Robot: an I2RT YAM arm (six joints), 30 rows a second.
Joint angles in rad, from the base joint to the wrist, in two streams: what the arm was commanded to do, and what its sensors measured. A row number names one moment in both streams.
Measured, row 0:
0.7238, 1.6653, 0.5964, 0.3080, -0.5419, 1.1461
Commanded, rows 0 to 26:
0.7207, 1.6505, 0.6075, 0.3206, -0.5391, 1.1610
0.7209, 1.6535, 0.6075, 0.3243, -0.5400, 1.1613
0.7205, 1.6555, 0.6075, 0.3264, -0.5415, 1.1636
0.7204, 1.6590, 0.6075, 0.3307, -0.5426, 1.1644
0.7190, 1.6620, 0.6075, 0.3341, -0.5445, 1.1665
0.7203, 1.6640, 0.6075, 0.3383, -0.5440, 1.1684
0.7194, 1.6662, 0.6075, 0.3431, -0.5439, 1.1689
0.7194, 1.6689, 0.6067, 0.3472, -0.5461, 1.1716
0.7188, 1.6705, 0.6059, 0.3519, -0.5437, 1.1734
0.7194, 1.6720, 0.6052, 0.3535, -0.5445, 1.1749
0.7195, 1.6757, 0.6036, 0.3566, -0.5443, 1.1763
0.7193, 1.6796, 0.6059, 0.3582, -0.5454, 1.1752
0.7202, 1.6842, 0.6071, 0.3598, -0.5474, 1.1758
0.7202, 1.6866, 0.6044, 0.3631, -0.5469, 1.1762
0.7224, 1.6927, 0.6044, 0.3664, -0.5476, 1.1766
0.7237, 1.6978, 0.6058, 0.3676, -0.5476, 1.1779
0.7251, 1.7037, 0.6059, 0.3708, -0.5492, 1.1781
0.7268, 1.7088, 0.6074, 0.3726, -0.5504, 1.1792
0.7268, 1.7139, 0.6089, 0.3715, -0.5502, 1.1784
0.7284, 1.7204, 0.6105, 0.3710, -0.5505, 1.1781
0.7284, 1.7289, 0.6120, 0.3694, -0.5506, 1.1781
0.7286, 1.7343, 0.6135, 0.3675, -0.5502, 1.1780
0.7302, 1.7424, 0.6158, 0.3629, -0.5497, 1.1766
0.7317, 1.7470, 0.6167, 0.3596, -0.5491, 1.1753
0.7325, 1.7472, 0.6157, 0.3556, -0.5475, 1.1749
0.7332, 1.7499, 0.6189, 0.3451, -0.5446, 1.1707
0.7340, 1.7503, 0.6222, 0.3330, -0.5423, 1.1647
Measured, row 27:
0.7261, 1.7218, 0.6075, 0.3702, -0.5613, 1.1687
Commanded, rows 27 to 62:
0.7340, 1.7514, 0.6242, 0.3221, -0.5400, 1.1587
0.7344, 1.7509, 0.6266, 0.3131, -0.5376, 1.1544
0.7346, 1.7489, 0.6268, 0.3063, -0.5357, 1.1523
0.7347, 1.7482, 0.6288, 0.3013, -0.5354, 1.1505
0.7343, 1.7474, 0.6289, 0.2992, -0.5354, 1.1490
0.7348, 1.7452, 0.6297, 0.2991, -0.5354, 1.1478
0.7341, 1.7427, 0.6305, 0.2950, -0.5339, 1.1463
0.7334, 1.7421, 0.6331, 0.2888, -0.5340, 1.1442
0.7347, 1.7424, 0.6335, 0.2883, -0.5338, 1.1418
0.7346, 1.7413, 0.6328, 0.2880, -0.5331, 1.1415
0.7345, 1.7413, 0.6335, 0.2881, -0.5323, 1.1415
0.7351, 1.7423, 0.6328, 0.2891, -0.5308, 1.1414
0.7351, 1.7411, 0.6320, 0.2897, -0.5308, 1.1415
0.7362, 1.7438, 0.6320, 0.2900, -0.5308, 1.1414
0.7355, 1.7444, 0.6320, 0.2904, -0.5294, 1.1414
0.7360, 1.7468, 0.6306, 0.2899, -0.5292, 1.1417
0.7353, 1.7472, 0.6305, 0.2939, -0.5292, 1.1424
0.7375, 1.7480, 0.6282, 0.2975, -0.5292, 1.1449
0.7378, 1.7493, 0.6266, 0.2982, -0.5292, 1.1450
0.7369, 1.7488, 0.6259, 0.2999, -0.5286, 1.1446
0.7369, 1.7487, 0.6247, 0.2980, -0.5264, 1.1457
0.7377, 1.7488, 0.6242, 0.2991, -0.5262, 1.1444
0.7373, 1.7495, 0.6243, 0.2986, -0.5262, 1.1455
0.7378, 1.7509, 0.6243, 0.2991, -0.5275, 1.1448
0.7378, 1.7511, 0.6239, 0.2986, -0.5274, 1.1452
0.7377, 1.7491, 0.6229, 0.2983, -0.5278, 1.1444
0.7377, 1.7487, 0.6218, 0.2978, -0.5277, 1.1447
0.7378, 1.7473, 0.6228, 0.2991, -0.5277, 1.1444
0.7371, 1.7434, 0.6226, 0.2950, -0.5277, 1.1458
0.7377, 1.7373, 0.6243, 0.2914, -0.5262, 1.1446
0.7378, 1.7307, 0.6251, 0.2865, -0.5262, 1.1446
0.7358, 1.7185, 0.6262, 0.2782, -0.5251, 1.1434
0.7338, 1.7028, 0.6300, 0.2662, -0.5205, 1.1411
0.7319, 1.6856, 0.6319, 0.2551, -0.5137, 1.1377
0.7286, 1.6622, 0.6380, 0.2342, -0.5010, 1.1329
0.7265, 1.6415, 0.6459, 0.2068, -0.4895, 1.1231
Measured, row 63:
0.7296, 1.6909, 0.6250, 0.3016, -0.5388, 1.1503
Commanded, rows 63 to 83:
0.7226, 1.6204, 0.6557, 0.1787, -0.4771, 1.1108
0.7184, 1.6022, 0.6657, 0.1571, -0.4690, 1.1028
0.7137, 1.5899, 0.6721, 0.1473, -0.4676, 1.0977
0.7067, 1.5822, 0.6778, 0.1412, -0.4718, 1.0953
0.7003, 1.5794, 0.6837, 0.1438, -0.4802, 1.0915
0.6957, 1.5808, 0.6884, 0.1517, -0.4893, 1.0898
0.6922, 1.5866, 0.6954, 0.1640, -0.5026, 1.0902
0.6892, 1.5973, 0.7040, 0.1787, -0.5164, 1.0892
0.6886, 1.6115, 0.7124, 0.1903, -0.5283, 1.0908
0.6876, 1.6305, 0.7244, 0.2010, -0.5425, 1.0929
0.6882, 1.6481, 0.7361, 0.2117, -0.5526, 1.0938
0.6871, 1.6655, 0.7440, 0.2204, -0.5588, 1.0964
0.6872, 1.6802, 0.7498, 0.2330, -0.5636, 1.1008
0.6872, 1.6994, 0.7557, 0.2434, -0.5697, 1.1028
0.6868, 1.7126, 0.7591, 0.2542, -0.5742, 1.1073
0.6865, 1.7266, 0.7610, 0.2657, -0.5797, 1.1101
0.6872, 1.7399, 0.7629, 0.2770, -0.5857, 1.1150
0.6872, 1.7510, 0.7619, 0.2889, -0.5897, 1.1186
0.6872, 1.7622, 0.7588, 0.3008, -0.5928, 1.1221
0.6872, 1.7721, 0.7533, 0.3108, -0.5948, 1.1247
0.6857, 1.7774, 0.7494, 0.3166, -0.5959, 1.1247
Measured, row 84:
0.6884, 1.7557, 0.7452, 0.2710, -0.5732, 1.1152
